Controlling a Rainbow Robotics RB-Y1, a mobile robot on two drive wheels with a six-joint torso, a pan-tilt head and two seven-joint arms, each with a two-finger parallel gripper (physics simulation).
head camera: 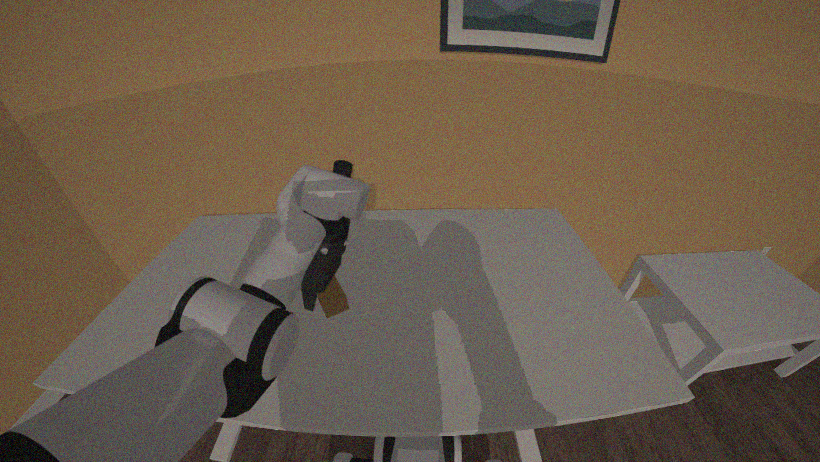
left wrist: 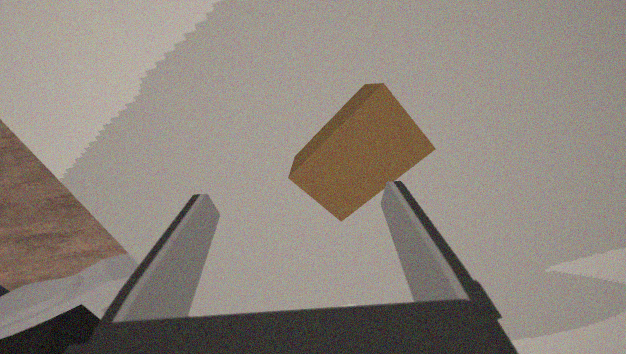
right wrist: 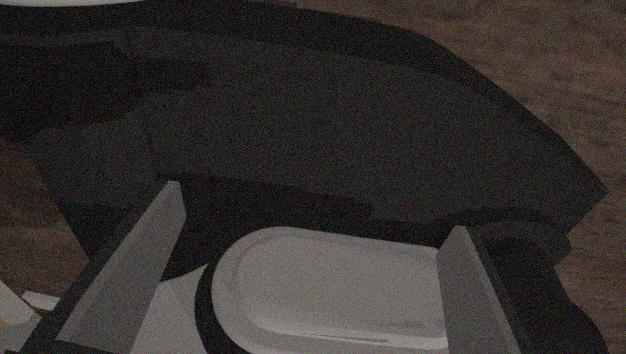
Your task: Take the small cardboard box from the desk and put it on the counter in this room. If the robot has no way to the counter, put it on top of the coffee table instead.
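Places are measured from the robot's base along level axes (x ahead, y left, z up), in centimetres.
Pixels of known places: left gripper, between the fingertips: [head camera: 319,291] [left wrist: 298,198]; right gripper, between the fingertips: [right wrist: 315,221].
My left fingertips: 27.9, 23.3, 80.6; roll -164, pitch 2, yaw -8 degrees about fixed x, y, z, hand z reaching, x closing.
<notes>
Behind a point stands the place of what it marks, as x, y, z.
The small cardboard box [head camera: 334,300] @(28.6, 20.7, 76.9) lies flat on the white desk [head camera: 367,322] @(26.4, 13.0, 72.1), left of its middle. My left gripper [head camera: 312,290] @(27.9, 23.3, 80.6) hangs just above it, pointing down, and partly covers it in the head view. In the left wrist view the box [left wrist: 361,151] @(32.4, 24.2, 77.1) lies just beyond the fingertips, near the right finger, with the gripper [left wrist: 300,198] @(27.9, 23.3, 80.6) open and empty. My right gripper [right wrist: 315,221] @(-23.5, -21.9, 32.9) is open and empty, low beside the robot's dark base, over the wooden floor.
A low white coffee table [head camera: 725,304] @(50.7, -133.8, 45.1) stands to the right of the desk. A framed picture [head camera: 528,26] @(82.2, -30.7, 135.1) hangs on the orange wall behind. Wooden floor [head camera: 745,419] @(17.2, -154.5, 0.0) shows at the lower right. No counter is in view.
</notes>
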